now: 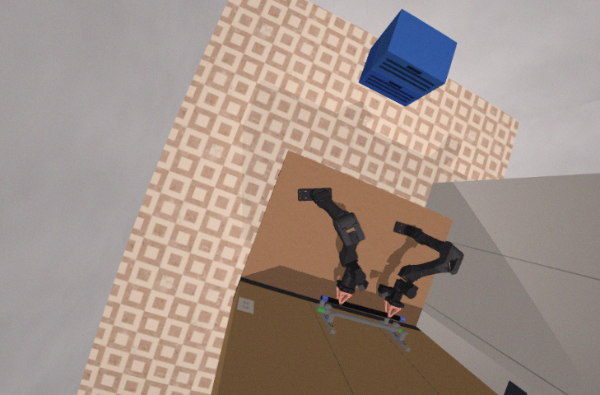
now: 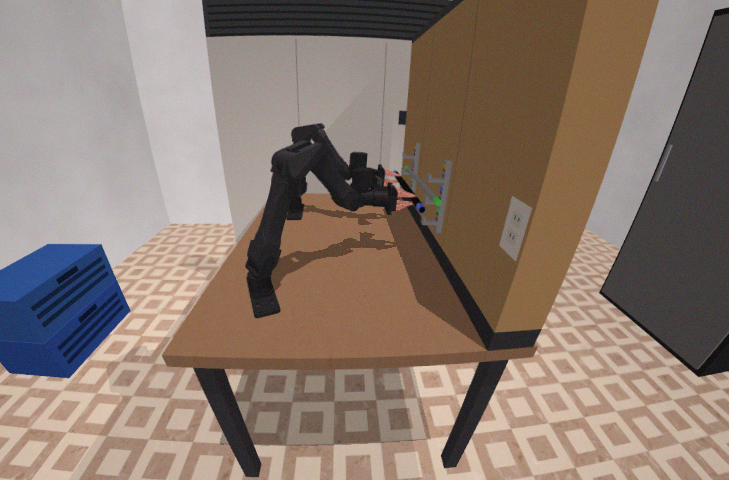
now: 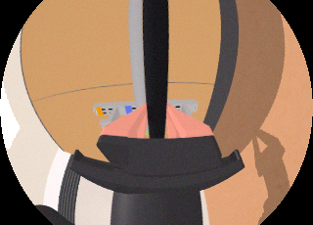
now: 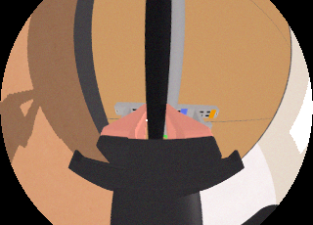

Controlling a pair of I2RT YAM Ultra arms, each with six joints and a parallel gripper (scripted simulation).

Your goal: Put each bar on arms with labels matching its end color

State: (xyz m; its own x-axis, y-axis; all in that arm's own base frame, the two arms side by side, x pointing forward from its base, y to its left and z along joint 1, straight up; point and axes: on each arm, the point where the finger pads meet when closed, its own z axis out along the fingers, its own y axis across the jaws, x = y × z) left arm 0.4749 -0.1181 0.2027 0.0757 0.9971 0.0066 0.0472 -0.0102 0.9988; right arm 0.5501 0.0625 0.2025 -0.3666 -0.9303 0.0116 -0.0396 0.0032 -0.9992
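Now: the black bar 150 mm to the left of my right hand. Also, from my right hand: brown wall panel (220 mm above, 160 mm ahead, 100 mm to the left); black baseboard (170 mm below, 100 mm to the left, 100 mm ahead).
My left gripper is now 150 mm to the left of the black bar and 10 mm short of it. Also, from my left hand: brown wall panel 220 mm above, 200 mm to the right, 160 mm ahead; then black baseboard 200 mm to the right, 170 mm below, 100 mm ahead.
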